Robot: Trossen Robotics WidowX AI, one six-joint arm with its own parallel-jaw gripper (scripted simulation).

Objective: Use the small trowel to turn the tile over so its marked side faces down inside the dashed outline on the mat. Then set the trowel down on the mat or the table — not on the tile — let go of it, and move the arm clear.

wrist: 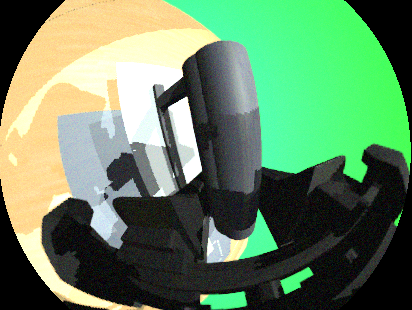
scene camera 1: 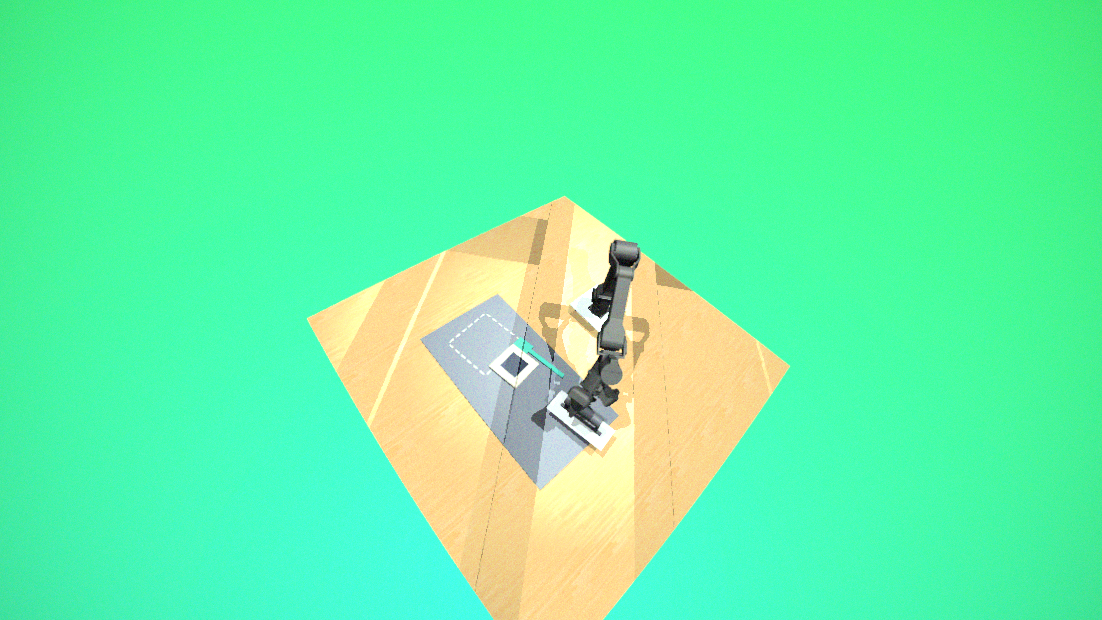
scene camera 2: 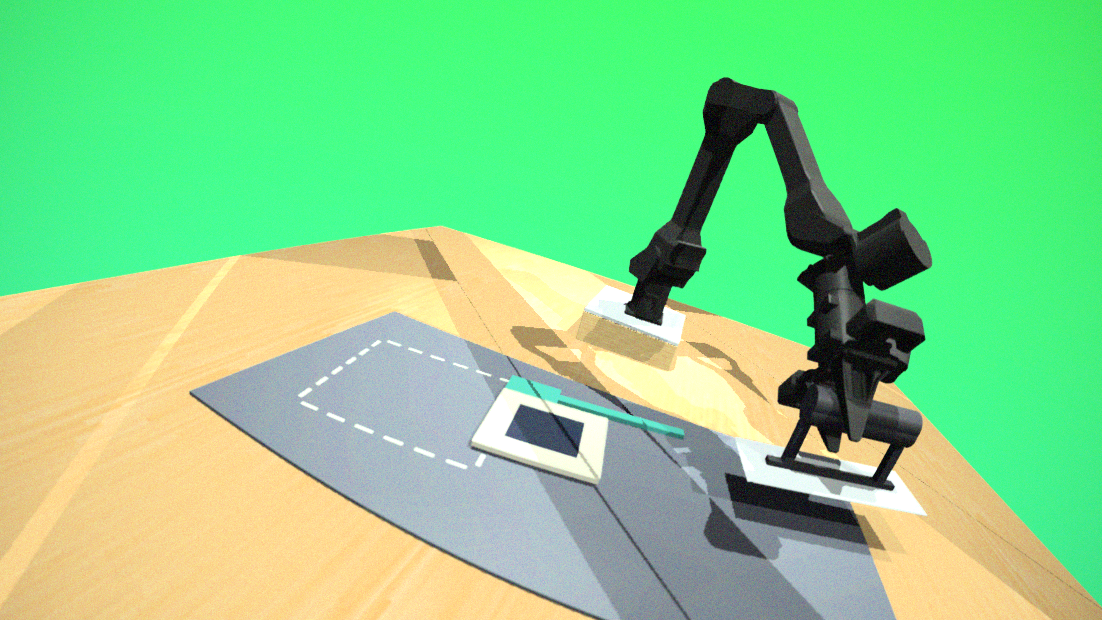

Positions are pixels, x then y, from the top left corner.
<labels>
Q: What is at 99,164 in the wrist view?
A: A grey mat.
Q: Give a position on a small trowel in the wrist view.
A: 218,82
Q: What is the gripper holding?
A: A small trowel.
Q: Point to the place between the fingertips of the gripper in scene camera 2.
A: At 843,447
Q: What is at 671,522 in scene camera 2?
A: A grey mat.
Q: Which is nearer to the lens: the tile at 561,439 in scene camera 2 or the thin teal strip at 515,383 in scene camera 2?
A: The tile.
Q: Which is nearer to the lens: the small trowel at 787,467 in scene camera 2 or the thin teal strip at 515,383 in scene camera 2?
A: The small trowel.
</labels>
